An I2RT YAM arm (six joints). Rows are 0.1 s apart.
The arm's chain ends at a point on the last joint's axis. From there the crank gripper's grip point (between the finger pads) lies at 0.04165 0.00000 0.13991 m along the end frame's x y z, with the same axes.
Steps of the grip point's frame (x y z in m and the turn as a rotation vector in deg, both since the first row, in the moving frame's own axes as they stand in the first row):
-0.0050, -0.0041, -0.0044, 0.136, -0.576, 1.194
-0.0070, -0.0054, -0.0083, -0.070, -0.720, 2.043
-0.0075, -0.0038, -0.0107, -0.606, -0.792, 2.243
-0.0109, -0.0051, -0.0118, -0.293, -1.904, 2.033
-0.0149, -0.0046, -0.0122, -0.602, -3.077, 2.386
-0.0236, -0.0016, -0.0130, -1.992, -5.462, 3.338
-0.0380, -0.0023, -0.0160, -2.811, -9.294, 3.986
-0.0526, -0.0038, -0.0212, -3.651, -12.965, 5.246
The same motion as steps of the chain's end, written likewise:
-0.0036, -0.0046, -0.0048, 0.136, -0.576, 1.194
-0.0052, -0.0070, -0.0088, -0.070, -0.720, 2.043
-0.0055, -0.0069, -0.0112, -0.606, -0.792, 2.243
-0.0062, -0.0072, -0.0131, -0.293, -1.904, 2.033
-0.0073, -0.0077, -0.0142, -0.602, -3.077, 2.386
-0.0099, -0.0086, -0.0162, -1.992, -5.462, 3.338
-0.0145, -0.0114, -0.0206, -2.811, -9.294, 3.986
-0.0196, -0.0153, -0.0266, -3.651, -12.965, 5.246

